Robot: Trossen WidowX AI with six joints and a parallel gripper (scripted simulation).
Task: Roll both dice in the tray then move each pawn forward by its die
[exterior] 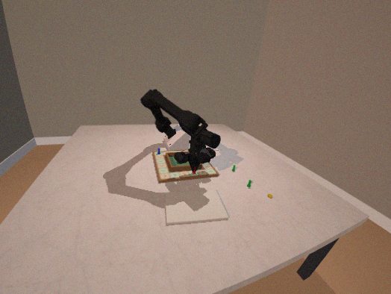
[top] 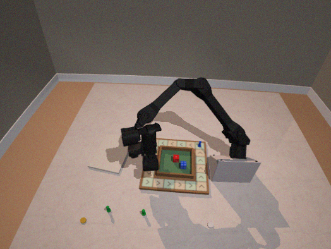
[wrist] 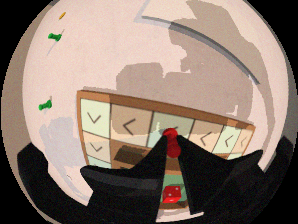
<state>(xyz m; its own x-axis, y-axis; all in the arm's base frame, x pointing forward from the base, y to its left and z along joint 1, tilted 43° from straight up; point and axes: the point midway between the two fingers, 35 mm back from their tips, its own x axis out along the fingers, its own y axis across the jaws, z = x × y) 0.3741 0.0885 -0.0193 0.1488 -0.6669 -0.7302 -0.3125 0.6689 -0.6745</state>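
The red pawn is 1 cm above my gripper tip. Also, from my gripper tip: blue die 15 cm behind, 2 cm to the right; then red die 11 cm behind, 5 cm to the right; then green tray 11 cm behind, 4 cm to the right, 2 cm below.
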